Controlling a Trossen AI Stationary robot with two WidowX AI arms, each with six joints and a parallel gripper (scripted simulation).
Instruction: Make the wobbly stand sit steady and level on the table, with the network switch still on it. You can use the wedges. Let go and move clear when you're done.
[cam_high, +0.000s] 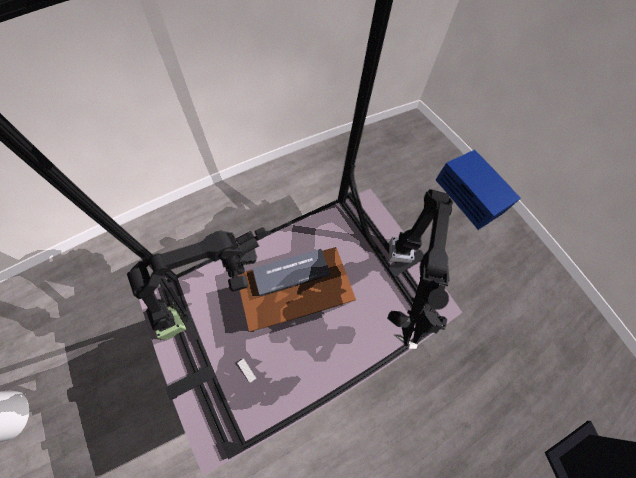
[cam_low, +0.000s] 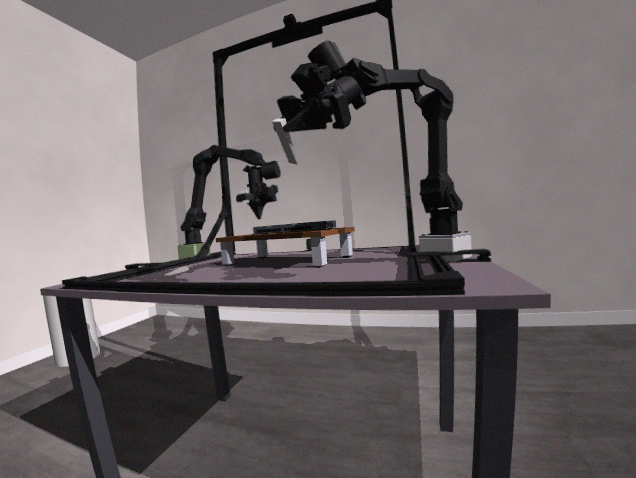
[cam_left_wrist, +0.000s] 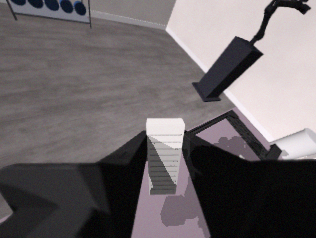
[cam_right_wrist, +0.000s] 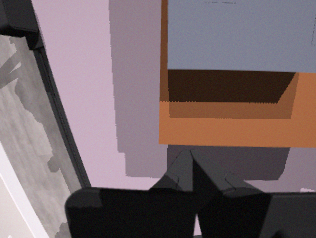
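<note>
Right now my left hand is 2 cm to the left of the white wedge and 4 cm above it. The rest, counted from my left hand: stand (33 cm behind, 27 cm to the right, 27 cm below); then grey network switch (39 cm behind, 27 cm to the right, 21 cm below).
</note>
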